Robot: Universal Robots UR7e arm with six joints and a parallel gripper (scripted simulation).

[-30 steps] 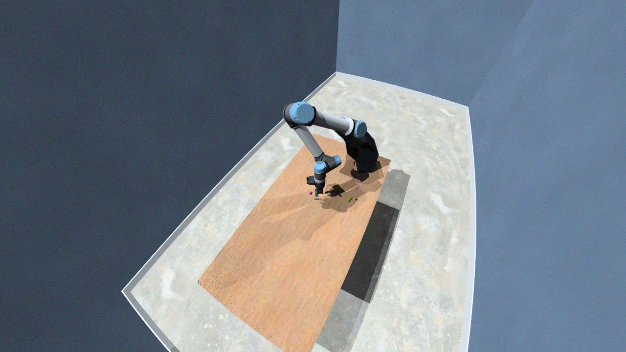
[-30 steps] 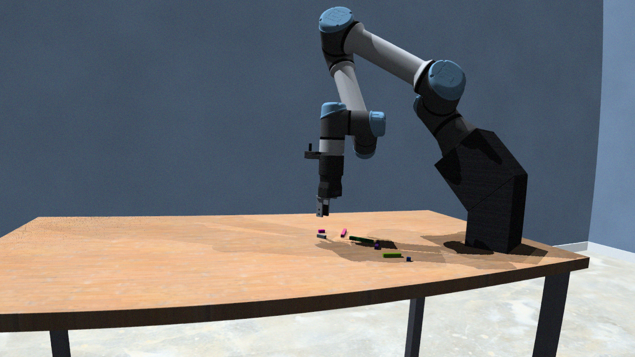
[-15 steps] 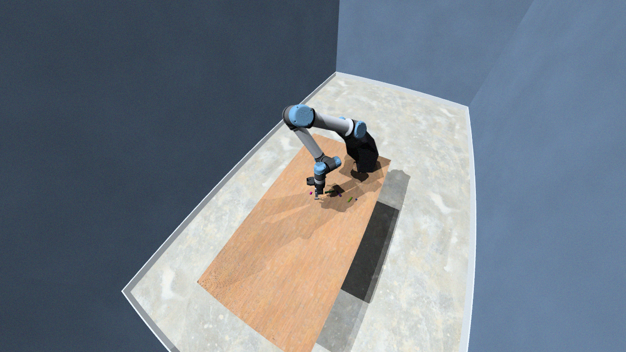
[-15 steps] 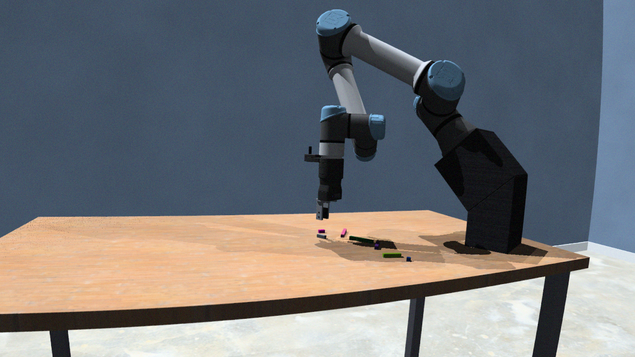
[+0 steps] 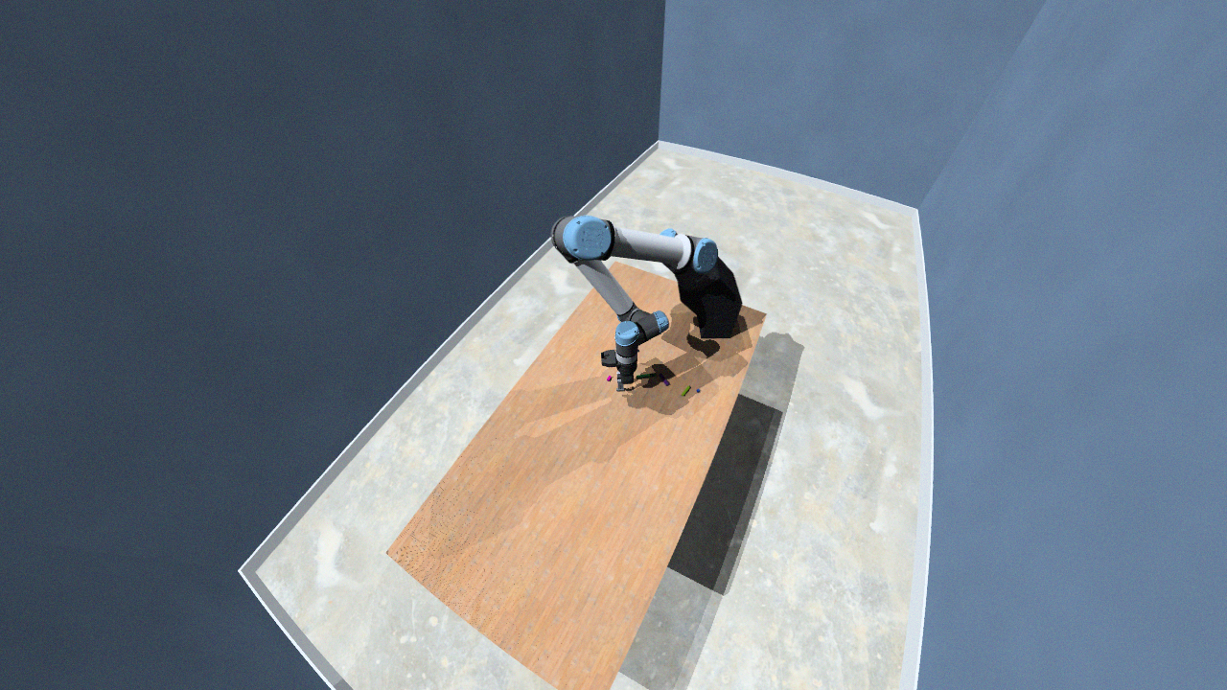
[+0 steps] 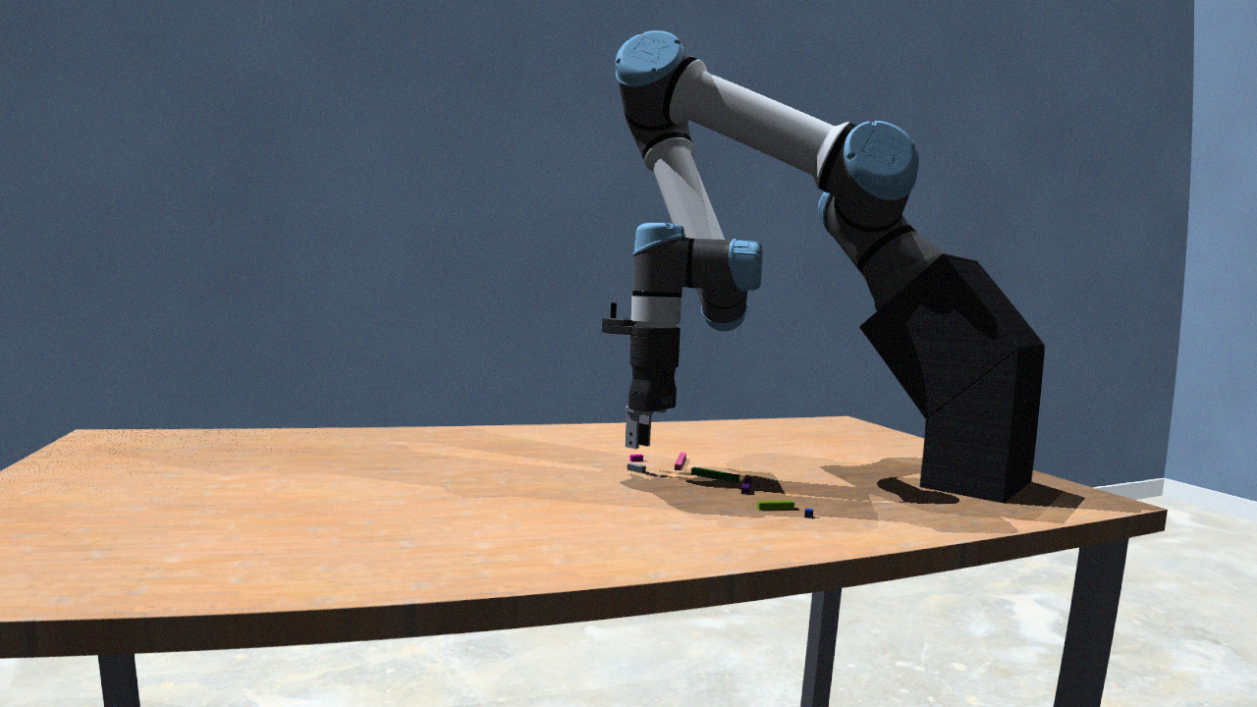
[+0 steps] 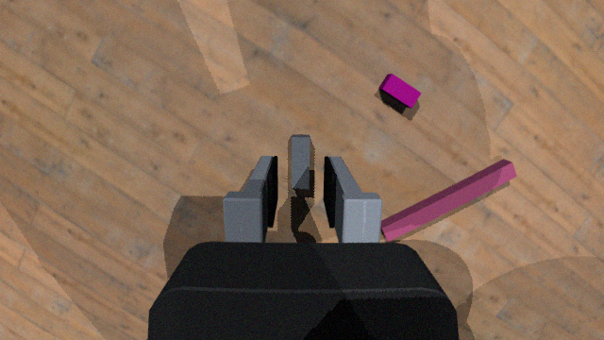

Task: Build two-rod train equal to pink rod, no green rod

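My hand is 50 mm above the grey rod. The rest, counted from my hand: magenta rod: 60 mm to the right, 50 mm below, 40 mm behind; then green rod: 90 mm behind, 80 mm to the left, 50 mm below; then pink rod: 90 mm behind, 50 mm below, 10 mm to the right.
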